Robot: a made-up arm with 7 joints.
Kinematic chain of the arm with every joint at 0, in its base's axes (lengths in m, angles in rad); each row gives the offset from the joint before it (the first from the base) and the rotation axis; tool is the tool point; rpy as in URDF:
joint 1: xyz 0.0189 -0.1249 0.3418 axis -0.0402 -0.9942 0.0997
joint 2: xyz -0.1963 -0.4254 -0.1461 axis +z
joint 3: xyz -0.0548 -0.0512 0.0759 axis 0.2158 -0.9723 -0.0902
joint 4: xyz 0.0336 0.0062 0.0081 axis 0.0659 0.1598 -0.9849
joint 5: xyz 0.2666 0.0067 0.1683 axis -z
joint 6: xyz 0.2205 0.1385 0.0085 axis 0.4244 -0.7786 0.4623
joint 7: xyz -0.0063 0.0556 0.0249 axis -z
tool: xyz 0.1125 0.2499 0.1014 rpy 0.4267 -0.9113 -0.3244
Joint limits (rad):
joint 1: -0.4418..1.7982
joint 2: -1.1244..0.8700
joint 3: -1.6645..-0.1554
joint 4: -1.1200..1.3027
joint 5: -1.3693..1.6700
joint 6: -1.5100..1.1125
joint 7: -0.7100..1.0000
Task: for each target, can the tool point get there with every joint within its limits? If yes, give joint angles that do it. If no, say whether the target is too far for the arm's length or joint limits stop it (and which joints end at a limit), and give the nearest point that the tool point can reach.
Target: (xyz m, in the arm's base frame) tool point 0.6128 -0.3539 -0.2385
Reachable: yes | joints 0.7645 -0.3784 -1.3961 0.1777 -0.2279 -0.6570 0.1858
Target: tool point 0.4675 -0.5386 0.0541
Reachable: yes | joints 0.2303 -0.3310 -1.0363 0.7874 -0.8478 0.4208 0.4987
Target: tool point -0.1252 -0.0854 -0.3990
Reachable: yes | joints -0.1474 -0.5442 -1.5506 -0.5712 0.3611 -1.0113 -0.0473
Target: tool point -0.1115 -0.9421 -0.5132
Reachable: yes | joints -0.0937 -0.3767 -1.4250 0.5647 0.4372 -0.4506 -0.0853
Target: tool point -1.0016 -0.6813 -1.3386
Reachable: no: too far | nearest point -0.5433 -0.7129 -0.5359 | short by 0.925 m
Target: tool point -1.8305 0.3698 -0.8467
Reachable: no: too far | nearest point -0.8246 -0.1734 -0.1661 | short by 1.330 m
